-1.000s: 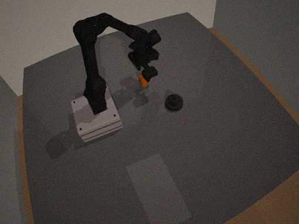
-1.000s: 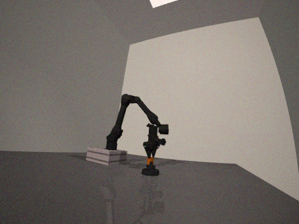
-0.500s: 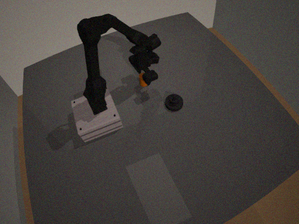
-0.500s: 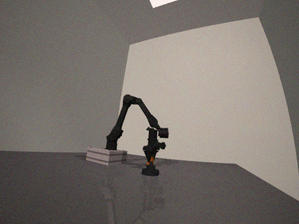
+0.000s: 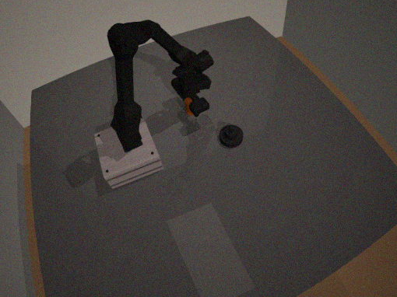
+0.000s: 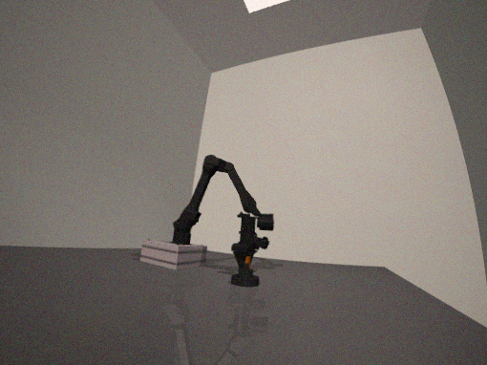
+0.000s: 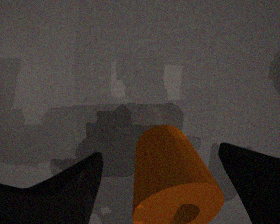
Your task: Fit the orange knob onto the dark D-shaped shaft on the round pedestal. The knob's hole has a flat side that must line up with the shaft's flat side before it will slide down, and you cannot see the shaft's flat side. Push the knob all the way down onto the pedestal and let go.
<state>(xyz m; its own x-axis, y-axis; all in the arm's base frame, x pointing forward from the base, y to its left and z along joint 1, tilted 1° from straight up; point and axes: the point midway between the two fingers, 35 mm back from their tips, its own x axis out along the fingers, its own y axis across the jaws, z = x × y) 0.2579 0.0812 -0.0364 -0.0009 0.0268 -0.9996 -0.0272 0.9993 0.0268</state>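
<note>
The dark round pedestal lies 180 mm to the right of my gripper tip, 60 mm ahead of it and 20 mm above it. The rest, counted from my gripper tip: orange knob (20 mm above).
</note>
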